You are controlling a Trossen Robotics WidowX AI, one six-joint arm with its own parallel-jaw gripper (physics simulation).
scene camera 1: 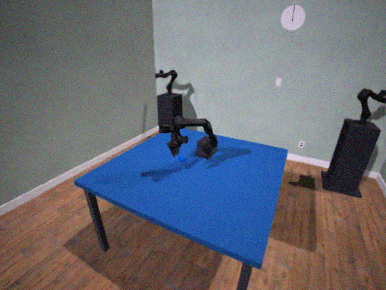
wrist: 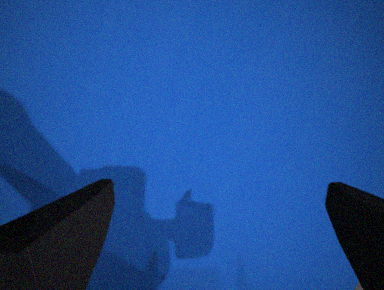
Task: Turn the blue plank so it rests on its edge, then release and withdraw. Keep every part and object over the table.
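Note:
A small bright blue piece, which looks like the blue plank, is on the table beside the arm's shadow in the scene view. It is too small and blurred to tell whether it lies flat or stands on its edge. My gripper points down above the table, a little to the left of the blue piece in the scene view. Its fingers stand wide apart, open and empty. In the wrist view, blue tabletop and shadows show between and beyond the fingertips, and the plank cannot be made out there.
The blue table carries my arm's base near its back. Dark shadows of the arm stretch across the tabletop. Two other arms stand on dark pedestals beyond the table, at the back left and at the right.

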